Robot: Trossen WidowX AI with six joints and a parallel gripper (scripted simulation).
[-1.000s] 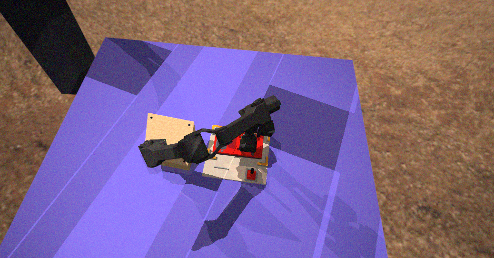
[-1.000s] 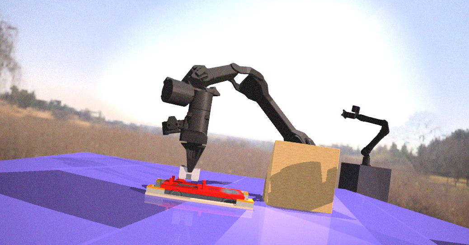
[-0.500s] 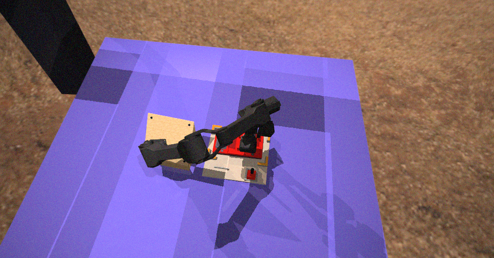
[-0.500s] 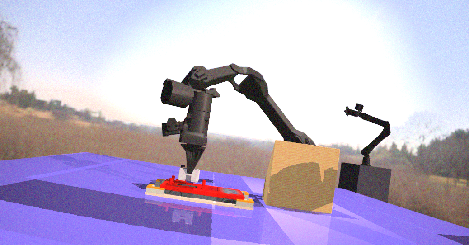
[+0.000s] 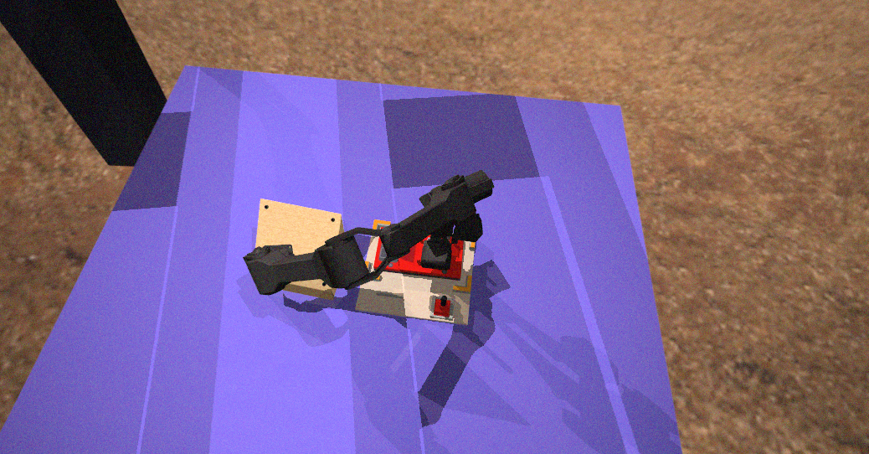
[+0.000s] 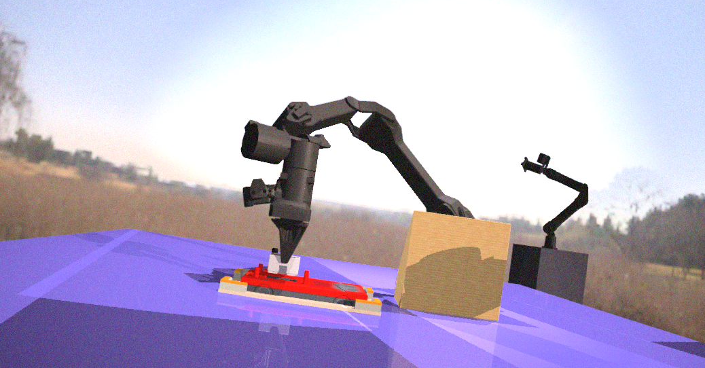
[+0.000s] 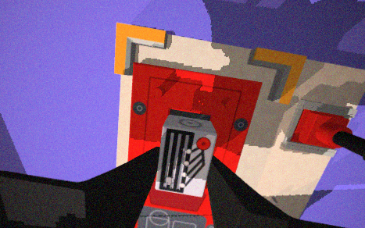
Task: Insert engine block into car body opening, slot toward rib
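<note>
The beige base plate is 40 mm below my gripper tip, 30 mm behind it and 20 mm to the right of it. Also, from my gripper tip: black peg 130 mm to the right, 20 mm below, 10 mm ahead; grey engine block 10 mm below.
</note>
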